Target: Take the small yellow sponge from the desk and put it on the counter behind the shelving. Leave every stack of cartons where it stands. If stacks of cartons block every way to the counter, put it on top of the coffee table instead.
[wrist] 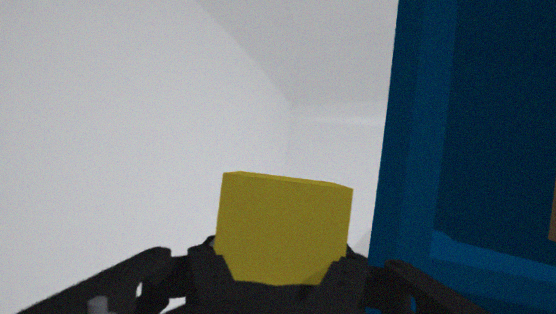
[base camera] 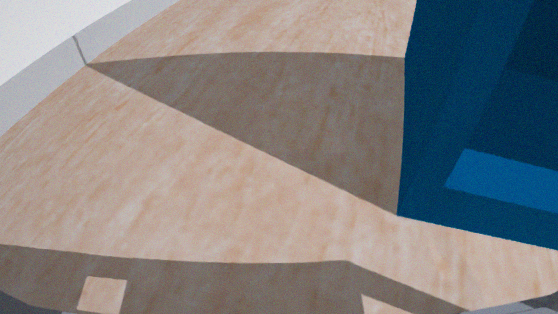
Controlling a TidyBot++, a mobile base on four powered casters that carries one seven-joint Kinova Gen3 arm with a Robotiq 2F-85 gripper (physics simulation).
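Frame: origin at the arm's base, x left, y back, z up, level; millimetres.
Seen in the pictures: gripper, between the fingertips: (wrist: 277,245).
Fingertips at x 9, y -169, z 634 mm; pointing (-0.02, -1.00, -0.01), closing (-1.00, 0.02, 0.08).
Pixels of each thing's top centre, then the offset from my fingertips to it. "*": a spot on its surface instead. Level surfaces: height alone.
- small yellow sponge, centre of its top: (wrist: 287,177) dx +0, dy +23, dz +47 mm
- Wood-patterned floor, height of its surface: dz -1030 mm
- brown thing, a spot on its surface: (wrist: 553,215) * dx -577, dy -317, dz +12 mm
The small yellow sponge (wrist: 284,227) stands upright between the fingers of my gripper (wrist: 277,245) in the wrist view. My gripper is shut on it, one black finger at each side, and holds it up in the air. The blue shelving (base camera: 435,125) (wrist: 410,150) stands at the right in both views. Its near corner and lower shelf edge show in the base camera view. The counter, the desk, the coffee table and stacks of cartons cannot be made out in either view.
A white wall (base camera: 45,35) (wrist: 125,125) with a grey skirting (base camera: 45,75) runs along the left. Wood-patterned floor (base camera: 200,190) lies between wall and shelving, partly in shadow. A brown thing (wrist: 553,215) shows at the wrist view's right edge, inside the shelving.
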